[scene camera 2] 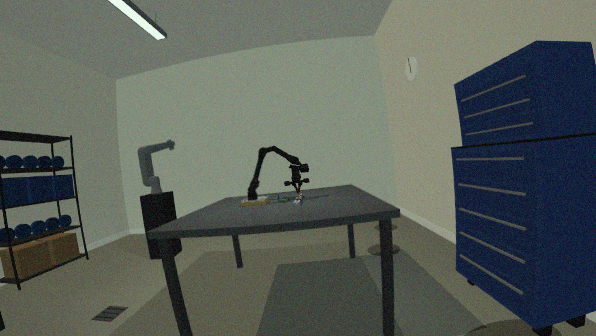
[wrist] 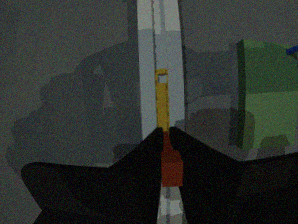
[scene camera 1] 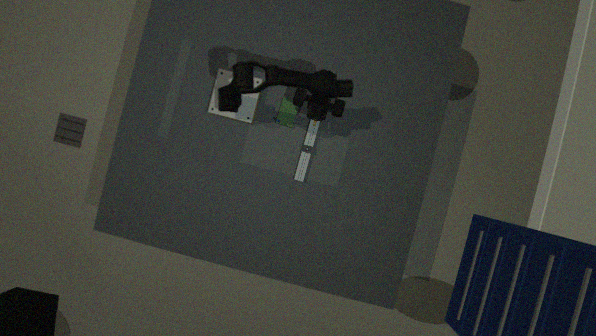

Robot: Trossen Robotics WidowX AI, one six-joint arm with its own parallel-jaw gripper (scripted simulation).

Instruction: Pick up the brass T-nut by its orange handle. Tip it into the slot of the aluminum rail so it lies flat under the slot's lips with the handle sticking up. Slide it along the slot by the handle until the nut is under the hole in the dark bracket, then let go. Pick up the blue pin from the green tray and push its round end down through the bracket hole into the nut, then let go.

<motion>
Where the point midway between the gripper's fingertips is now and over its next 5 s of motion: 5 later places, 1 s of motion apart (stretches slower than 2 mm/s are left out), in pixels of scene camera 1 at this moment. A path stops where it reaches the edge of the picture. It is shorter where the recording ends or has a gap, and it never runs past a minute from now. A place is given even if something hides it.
My gripper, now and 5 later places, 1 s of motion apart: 317, 112; 314, 124; 310, 135; 309, 138; 290, 124; 277, 120
</motion>
